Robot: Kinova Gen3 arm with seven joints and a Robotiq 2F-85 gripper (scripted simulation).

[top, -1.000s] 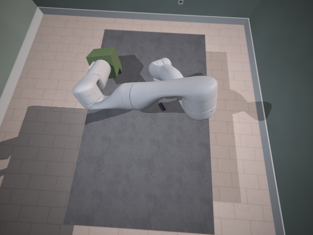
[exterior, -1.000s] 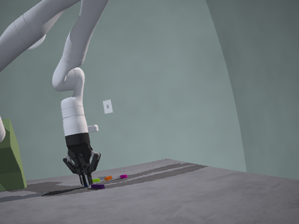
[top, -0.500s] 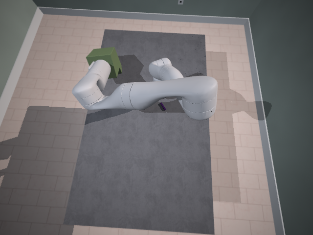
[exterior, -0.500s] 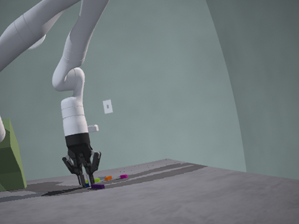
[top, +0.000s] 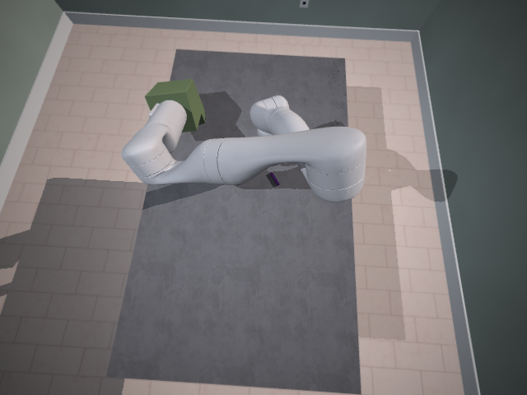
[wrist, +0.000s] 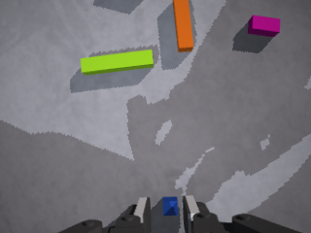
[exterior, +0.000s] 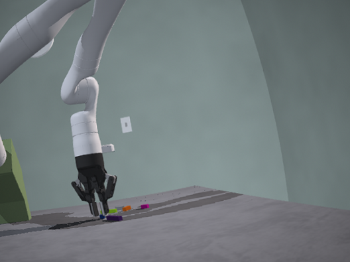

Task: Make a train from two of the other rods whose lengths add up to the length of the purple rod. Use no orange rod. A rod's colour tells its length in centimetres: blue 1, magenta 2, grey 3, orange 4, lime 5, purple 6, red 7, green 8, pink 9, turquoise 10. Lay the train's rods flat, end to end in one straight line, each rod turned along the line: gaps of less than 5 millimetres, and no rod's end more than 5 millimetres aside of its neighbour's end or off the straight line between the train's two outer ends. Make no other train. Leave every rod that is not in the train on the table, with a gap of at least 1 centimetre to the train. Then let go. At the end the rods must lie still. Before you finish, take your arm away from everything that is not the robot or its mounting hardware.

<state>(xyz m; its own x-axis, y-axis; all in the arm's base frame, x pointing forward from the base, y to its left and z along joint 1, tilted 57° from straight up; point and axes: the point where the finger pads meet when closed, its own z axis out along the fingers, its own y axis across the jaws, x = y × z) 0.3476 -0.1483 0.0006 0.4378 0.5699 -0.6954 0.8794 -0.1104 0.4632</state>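
Now: the blue rod 2 cm below my hand. From my hand the other things lie so: purple rod: 7 cm to the right, 3 cm ahead, 2 cm below; then lime rod: 11 cm to the left, 2 cm below, 2 cm ahead; then orange rod: 11 cm to the left, 7 cm ahead, 2 cm below.
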